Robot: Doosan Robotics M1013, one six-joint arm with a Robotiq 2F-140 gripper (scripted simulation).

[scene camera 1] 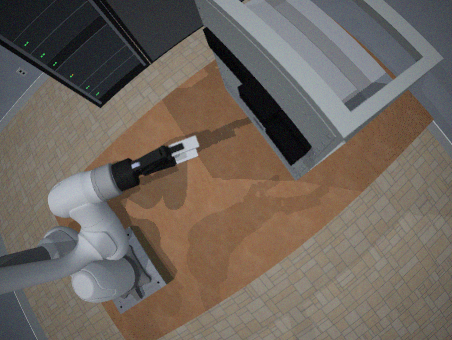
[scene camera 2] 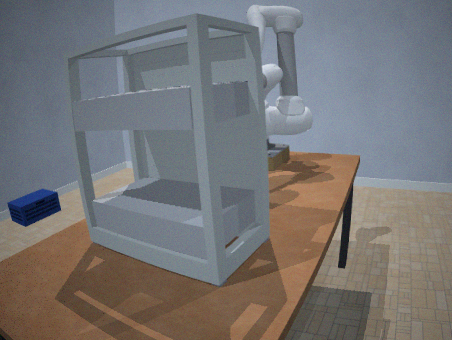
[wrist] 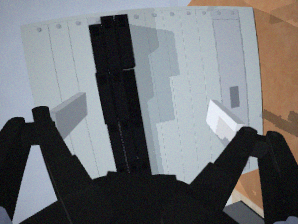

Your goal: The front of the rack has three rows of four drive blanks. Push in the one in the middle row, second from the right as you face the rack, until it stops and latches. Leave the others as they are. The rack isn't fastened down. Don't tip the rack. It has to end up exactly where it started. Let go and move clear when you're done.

Labels:
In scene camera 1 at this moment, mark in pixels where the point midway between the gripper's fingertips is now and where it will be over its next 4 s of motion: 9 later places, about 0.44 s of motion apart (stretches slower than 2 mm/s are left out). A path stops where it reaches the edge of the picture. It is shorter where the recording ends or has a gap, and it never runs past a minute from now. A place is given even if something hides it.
My gripper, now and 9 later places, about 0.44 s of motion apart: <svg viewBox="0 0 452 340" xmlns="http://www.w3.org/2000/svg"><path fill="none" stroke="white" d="M197 147L199 162L200 169L199 171L205 163L219 142L232 123L235 118L241 115L241 115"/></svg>

